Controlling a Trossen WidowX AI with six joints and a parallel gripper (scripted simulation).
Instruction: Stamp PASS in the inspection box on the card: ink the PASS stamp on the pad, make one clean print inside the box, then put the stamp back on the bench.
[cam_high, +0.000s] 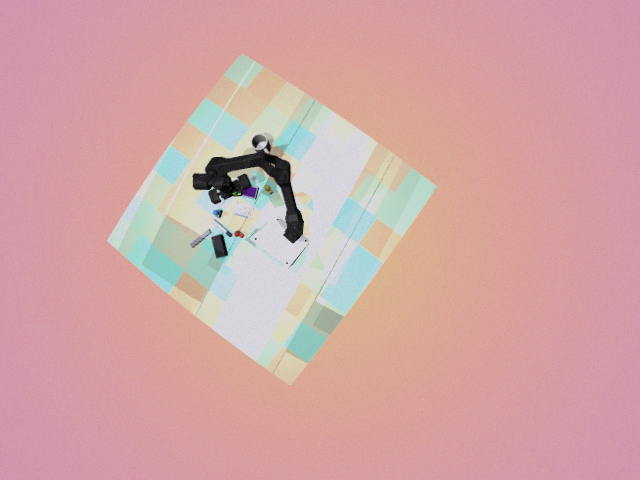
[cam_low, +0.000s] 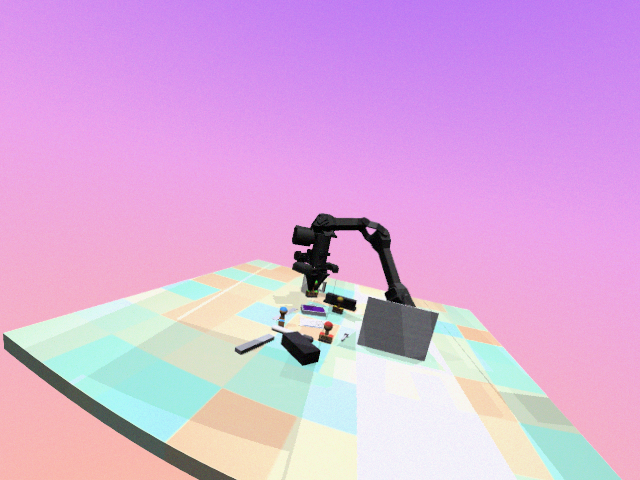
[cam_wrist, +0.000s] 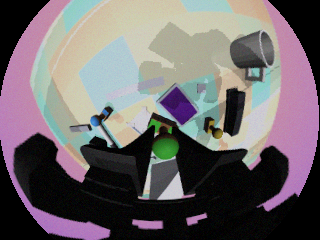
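The purple ink pad is 10 mm behind my gripper tip, 40 mm to the right of it and 90 mm below it. The rest, counted from my gripper tip: green-knobbed stamp (right at my gripper tip); yellow-knobbed stamp (80 mm behind, 110 mm to the right, 70 mm below); white card (50 mm behind, 50 mm to the left, 100 mm below).
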